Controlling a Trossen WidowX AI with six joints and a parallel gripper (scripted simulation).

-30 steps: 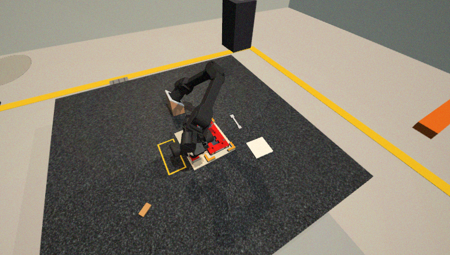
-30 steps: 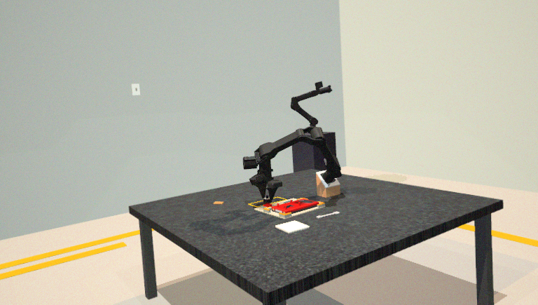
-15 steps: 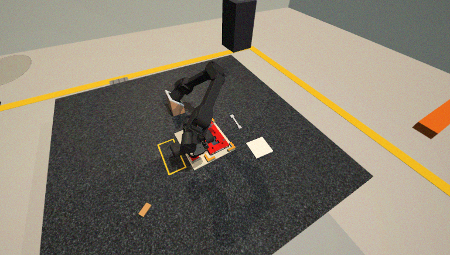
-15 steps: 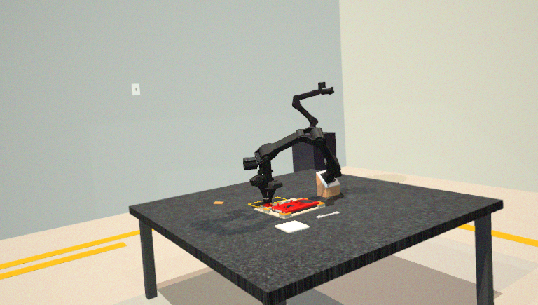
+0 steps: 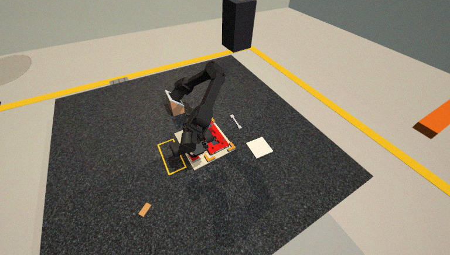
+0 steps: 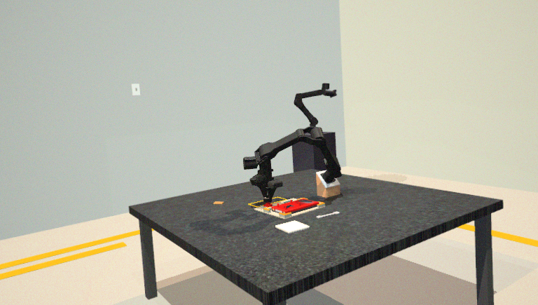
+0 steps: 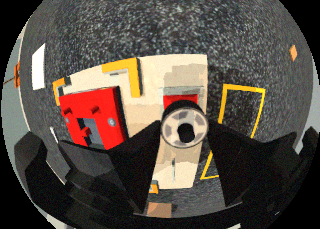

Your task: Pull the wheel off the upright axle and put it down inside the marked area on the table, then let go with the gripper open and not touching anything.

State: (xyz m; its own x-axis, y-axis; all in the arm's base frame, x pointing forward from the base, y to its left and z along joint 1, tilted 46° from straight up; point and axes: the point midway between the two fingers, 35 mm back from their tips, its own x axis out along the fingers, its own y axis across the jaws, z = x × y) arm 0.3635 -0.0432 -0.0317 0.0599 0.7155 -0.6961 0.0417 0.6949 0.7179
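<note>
The wheel lies right at my gripper tip. From my gripper tip the other things lie so: white bar: 9 cm behind, 30 cm to the left, 4 cm below; then orange block: 12 cm ahead, 27 cm to the right, 4 cm below; then upright axle: 1 cm below.
</note>
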